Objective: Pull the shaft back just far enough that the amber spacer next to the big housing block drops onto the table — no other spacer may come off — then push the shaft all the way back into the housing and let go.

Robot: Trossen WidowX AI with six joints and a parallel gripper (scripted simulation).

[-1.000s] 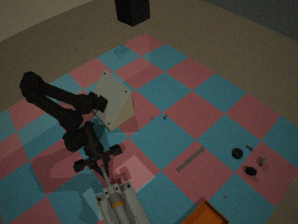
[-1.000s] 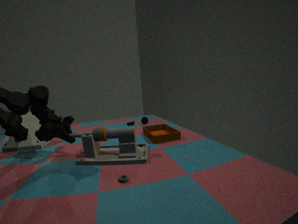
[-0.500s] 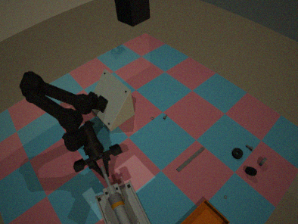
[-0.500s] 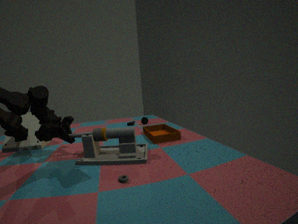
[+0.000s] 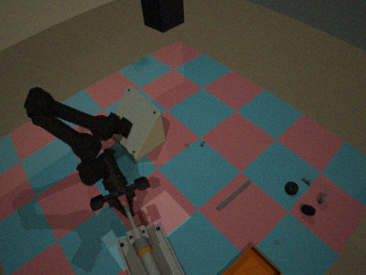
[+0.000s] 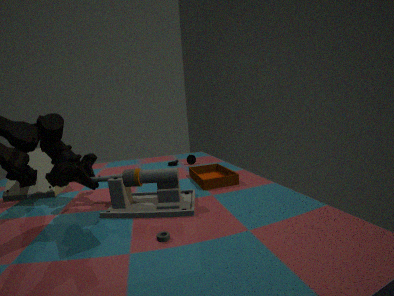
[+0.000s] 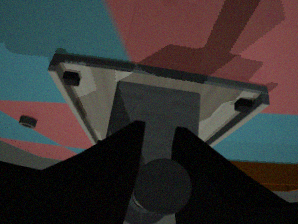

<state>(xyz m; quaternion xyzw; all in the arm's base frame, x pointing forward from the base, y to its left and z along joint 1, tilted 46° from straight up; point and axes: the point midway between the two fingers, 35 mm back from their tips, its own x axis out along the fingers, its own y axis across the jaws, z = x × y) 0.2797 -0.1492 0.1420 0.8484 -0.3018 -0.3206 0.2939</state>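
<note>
Right now my gripper tip is 6 cm short of the shaft, 2 cm to the left of it and 2 cm below it. Also, from my gripper tip: orange tray 38 cm ahead, 9 cm to the left, 5 cm below; grey bar 17 cm ahead, 31 cm to the left, 5 cm below; amber spacer 12 cm ahead, 4 cm to the right, 2 cm above.
</note>
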